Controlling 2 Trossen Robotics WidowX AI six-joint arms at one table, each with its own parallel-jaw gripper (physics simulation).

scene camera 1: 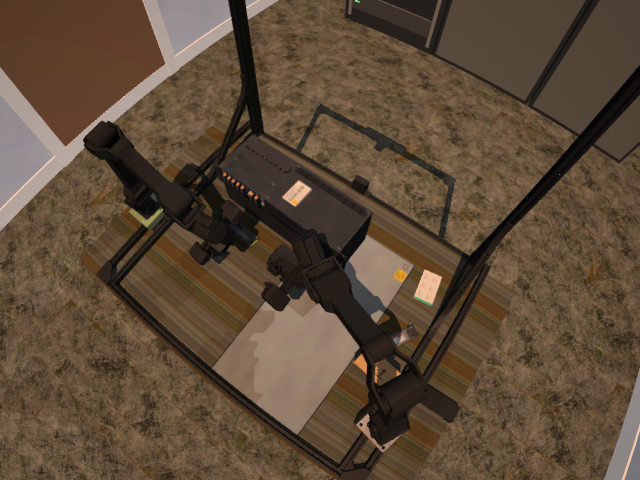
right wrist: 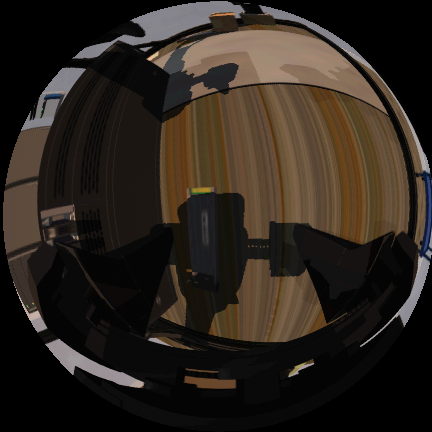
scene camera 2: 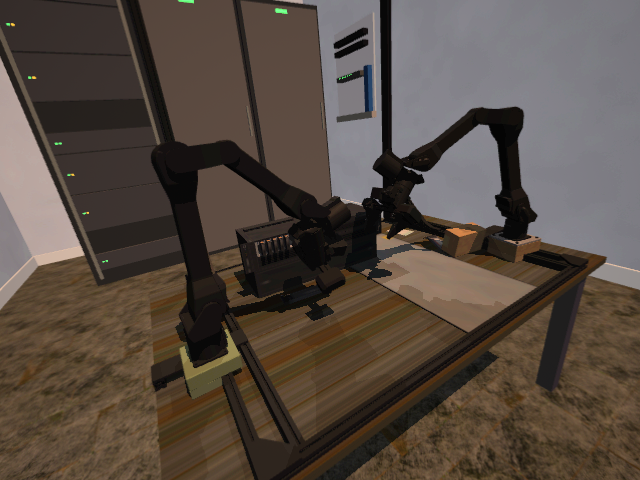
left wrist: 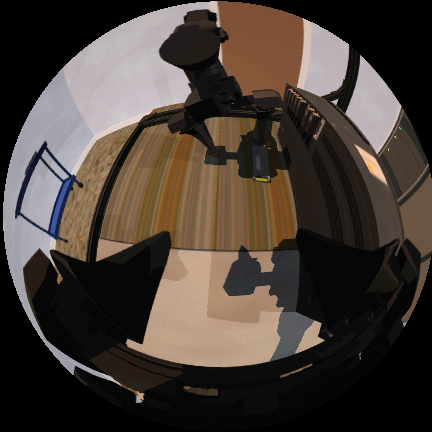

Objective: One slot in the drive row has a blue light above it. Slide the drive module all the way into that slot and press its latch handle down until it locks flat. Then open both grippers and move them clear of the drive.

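Places are measured from the left arm's base along level axes (x ahead, y left, z up), in metres.
Pixels of known places: left gripper, between the fingertips: (scene camera 1: 276,269) (scene camera 2: 375,235) (left wrist: 235,236); right gripper, between the fingertips: (scene camera 1: 232,241) (right wrist: 235,232) (left wrist: 237,146); left arm's base, origin of its link: (scene camera 1: 383,425) (scene camera 2: 514,236); right arm's base, origin of its link: (scene camera 1: 147,207) (scene camera 2: 208,351).
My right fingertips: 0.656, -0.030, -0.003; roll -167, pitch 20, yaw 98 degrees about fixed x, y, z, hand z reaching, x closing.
Ahead of a thing's pixels: the offset from my right fingertips to its top centre, as dx, dy, dz. Level surfaces: height alone.
The dark drive module {+0.041, -0.054, -0.049} (scene camera 1: 242,234) (left wrist: 260,161) (right wrist: 202,240) lies on the table beside the black chassis {-0.033, -0.204, +0.117} (scene camera 1: 330,206) (left wrist: 345,170) (right wrist: 100,165). A yellow-green strip marks its end farther from the right wrist; its other end is in shadow. My right gripper (scene camera 1: 216,230) (scene camera 2: 330,264) (left wrist: 237,146) is open above it; in the right wrist view the module shows between the spread fingers, unheld. My left gripper (scene camera 1: 276,277) (scene camera 2: 384,218) (left wrist: 235,236) is open and empty above the grey mat's chassis end. The drive row (scene camera 1: 240,187) (scene camera 2: 273,248) (left wrist: 304,117) shows partly. No blue light shows.
The grey mat {dz -0.057} (scene camera 1: 289,372) (scene camera 2: 449,294) (right wrist: 270,60) lies on the table. An orange-brown box {-0.541, -0.063, +0.030} (scene camera 1: 366,364) (scene camera 2: 459,240) and a white card {-0.479, -0.351, -0.057} (scene camera 1: 428,287) are near the left arm's side. Black frame rails run along the table edges, with uprights at its back.
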